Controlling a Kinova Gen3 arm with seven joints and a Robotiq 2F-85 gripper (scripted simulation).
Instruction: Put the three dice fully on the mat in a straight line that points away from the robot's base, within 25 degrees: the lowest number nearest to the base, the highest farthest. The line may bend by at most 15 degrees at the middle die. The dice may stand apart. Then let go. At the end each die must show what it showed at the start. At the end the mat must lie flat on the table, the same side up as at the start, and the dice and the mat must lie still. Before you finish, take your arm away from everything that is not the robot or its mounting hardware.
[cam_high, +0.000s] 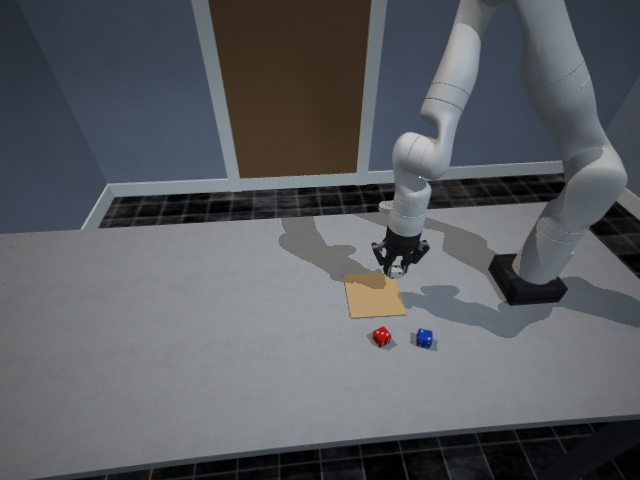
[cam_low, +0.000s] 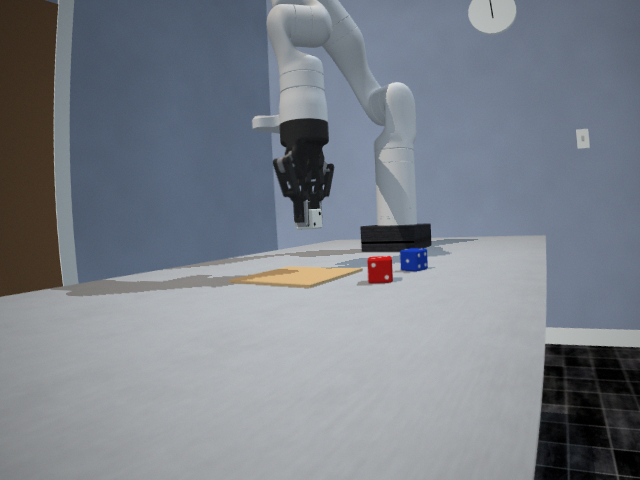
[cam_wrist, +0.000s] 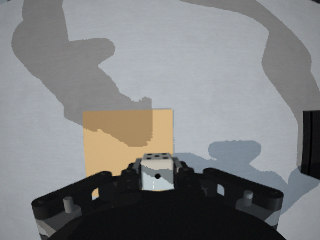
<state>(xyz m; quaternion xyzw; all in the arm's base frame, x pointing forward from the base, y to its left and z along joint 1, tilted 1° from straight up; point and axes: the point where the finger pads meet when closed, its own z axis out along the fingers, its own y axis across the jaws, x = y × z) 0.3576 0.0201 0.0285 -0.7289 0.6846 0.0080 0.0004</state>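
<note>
My gripper is now 90 mm above the tan mat, 50 mm short of it and 10 mm to the right of it. Round my hand: white die (10 mm below); blue die (150 mm to the left, 70 mm below, 50 mm behind); red die (140 mm to the left, 70 mm below, 50 mm ahead).
</note>
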